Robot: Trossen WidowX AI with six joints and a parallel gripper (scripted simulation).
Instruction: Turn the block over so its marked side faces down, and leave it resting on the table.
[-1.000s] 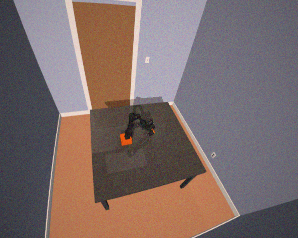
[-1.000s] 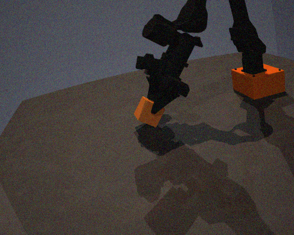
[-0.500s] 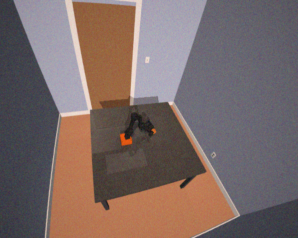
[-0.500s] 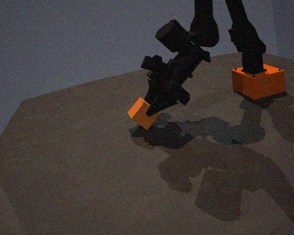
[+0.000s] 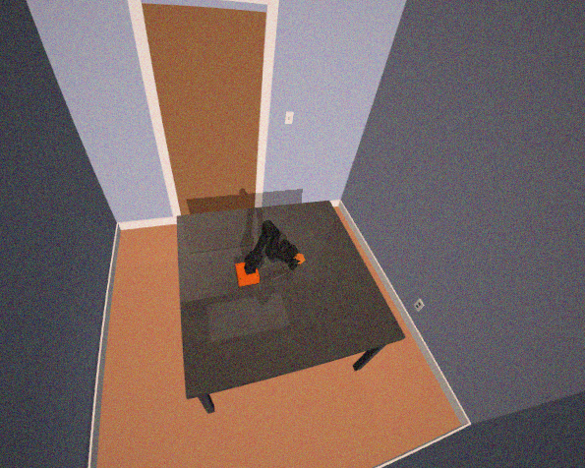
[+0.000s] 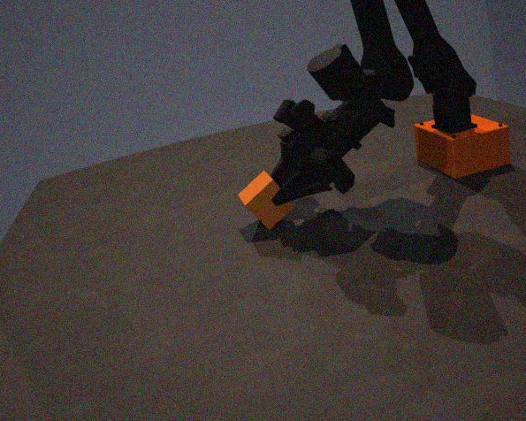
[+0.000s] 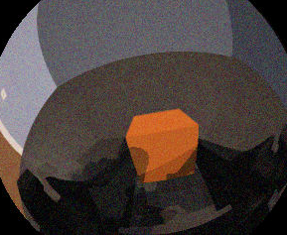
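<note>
Now: the orange block 1 cm below my gripper tip.
</note>
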